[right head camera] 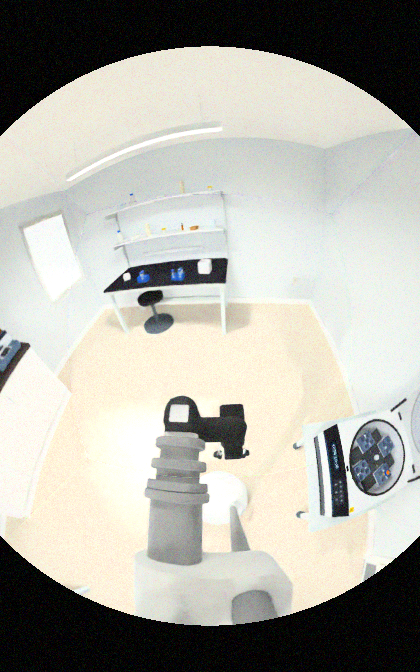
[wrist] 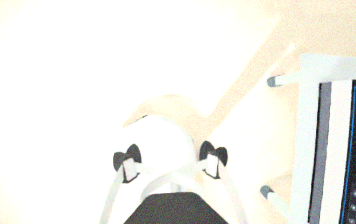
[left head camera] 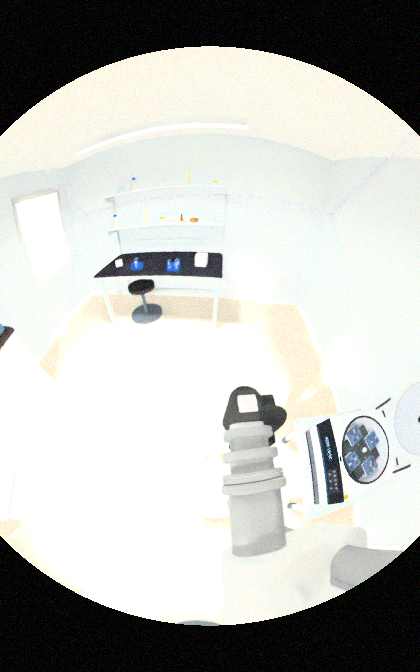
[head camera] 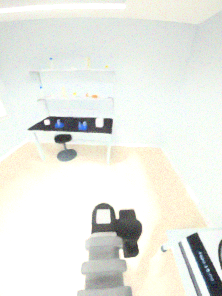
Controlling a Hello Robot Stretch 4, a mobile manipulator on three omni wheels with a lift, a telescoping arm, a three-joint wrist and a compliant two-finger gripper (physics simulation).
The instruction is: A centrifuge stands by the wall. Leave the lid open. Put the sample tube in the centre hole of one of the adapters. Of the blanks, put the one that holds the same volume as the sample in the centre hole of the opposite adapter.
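Frame: origin at the robot's base, x back, y left, z down, level; millimetres.
Seen in the pictures: gripper, fingertip midpoint: (wrist: pixel 170 154) (head camera: pixel 122 254); robot's base at its link origin: (wrist: pixel 154 154).
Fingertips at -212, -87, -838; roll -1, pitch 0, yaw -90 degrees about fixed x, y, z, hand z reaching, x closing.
Observation:
Pixels of each thing's top centre, then the offset from my fingertips to it, as dx, dy, dz. "pt": a spot on its surface instead. Level surfaces: height alone.
- left blue rack at a spot on its surface: (head camera: pixel 59 125) pt -1766, +883, +66
- right blue rack at a spot on its surface: (head camera: pixel 84 127) pt -1653, +412, +60
- black-topped bench at its surface level: dz +103
- white box at its top centre: (head camera: pixel 99 119) -1836, +153, -27
The centrifuge (head camera: pixel 185 260) (left head camera: pixel 311 465) (right head camera: pixel 322 470) (wrist: pixel 340 150) stands at the right by the wall. Its round lid (left head camera: pixel 411 420) is open. Several blue adapters sit in the rotor; one adapter (left head camera: pixel 369 469) (right head camera: pixel 381 477) bears an orange-capped tube (left head camera: pixel 374 464) (right head camera: pixel 388 472), whose exact hole is too small to tell. On the far bench stand a left blue rack (head camera: pixel 59 125) (left head camera: pixel 137 266) (right head camera: pixel 143 278) and a right blue rack (head camera: pixel 83 127) (left head camera: pixel 173 268) (right head camera: pixel 178 276), with small tubes whose volumes cannot be read. My gripper (right head camera: pixel 231 454) (wrist: pixel 170 154) is open and empty, left of the centrifuge, above the floor.
The black-topped bench (head camera: pixel 70 126) (left head camera: pixel 155 267) (right head camera: pixel 160 278) is at the far wall under shelves, with a white box (head camera: pixel 99 122) (left head camera: pixel 201 259) (right head camera: pixel 204 266) on it. A stool (head camera: pixel 63 138) (left head camera: pixel 141 287) (right head camera: pixel 151 298) stands before it. A white counter (right head camera: pixel 30 430) is at left.

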